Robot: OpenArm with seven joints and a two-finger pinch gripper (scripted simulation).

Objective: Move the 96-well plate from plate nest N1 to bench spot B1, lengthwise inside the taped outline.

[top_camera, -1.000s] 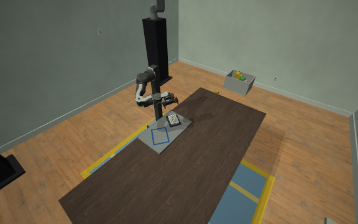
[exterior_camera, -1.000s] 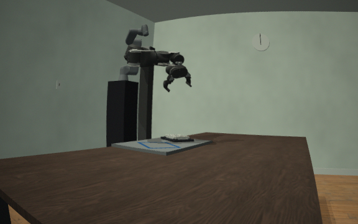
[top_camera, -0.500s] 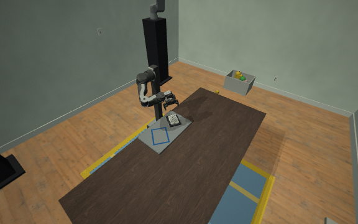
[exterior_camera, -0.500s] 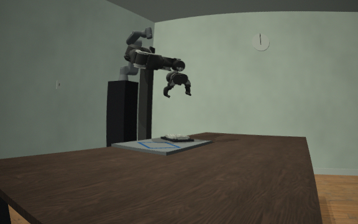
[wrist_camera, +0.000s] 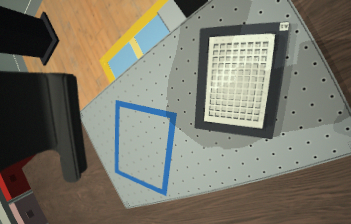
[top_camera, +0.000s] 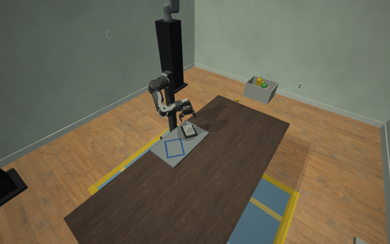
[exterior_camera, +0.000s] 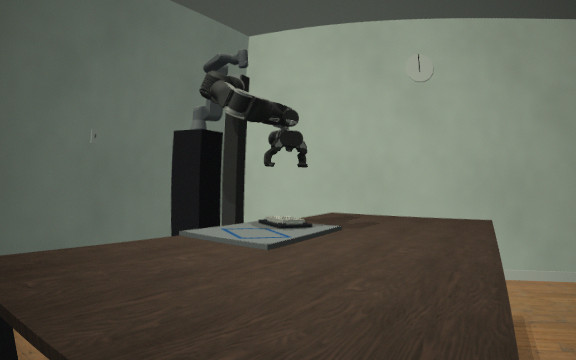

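Right now my hand is 1 cm past the white 96-well plate, 3 cm to the right of it and 18 cm above it. From my hand the other things lie so: black plate nest (1 cm behind, 3 cm to the left, 19 cm below).
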